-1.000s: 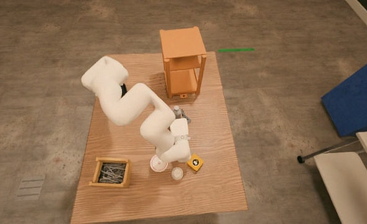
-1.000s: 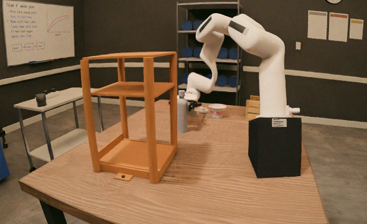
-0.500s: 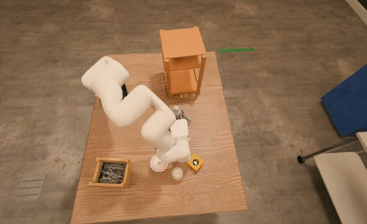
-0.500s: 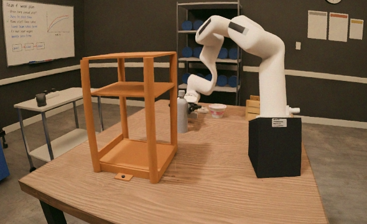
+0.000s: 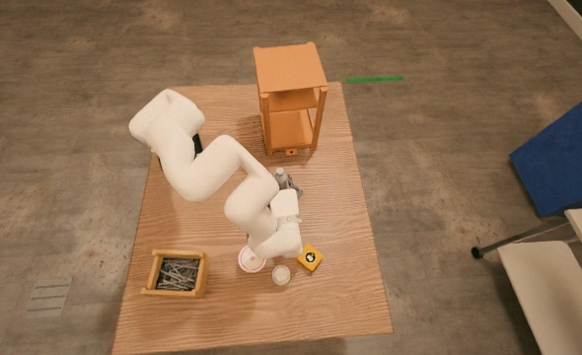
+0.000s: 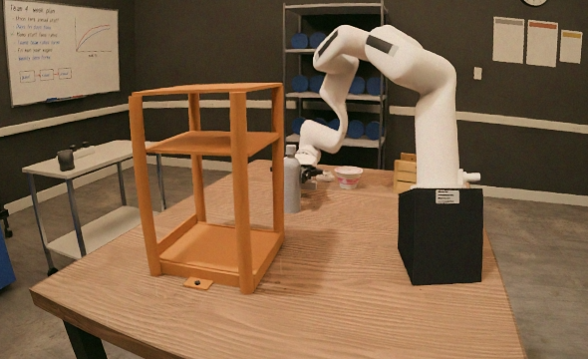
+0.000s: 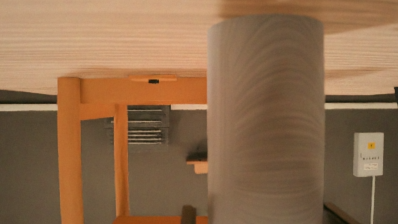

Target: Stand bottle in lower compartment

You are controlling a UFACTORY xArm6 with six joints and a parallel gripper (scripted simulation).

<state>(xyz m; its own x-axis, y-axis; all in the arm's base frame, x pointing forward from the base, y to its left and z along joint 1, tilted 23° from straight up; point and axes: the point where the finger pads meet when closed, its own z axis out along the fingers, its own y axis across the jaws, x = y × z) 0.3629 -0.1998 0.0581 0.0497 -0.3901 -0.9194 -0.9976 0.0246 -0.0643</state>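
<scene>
My gripper is now 2 cm below the grey bottle. From my hand the other things lie so: orange shelving unit 30 cm to the left, 10 cm ahead, 8 cm above.
</scene>
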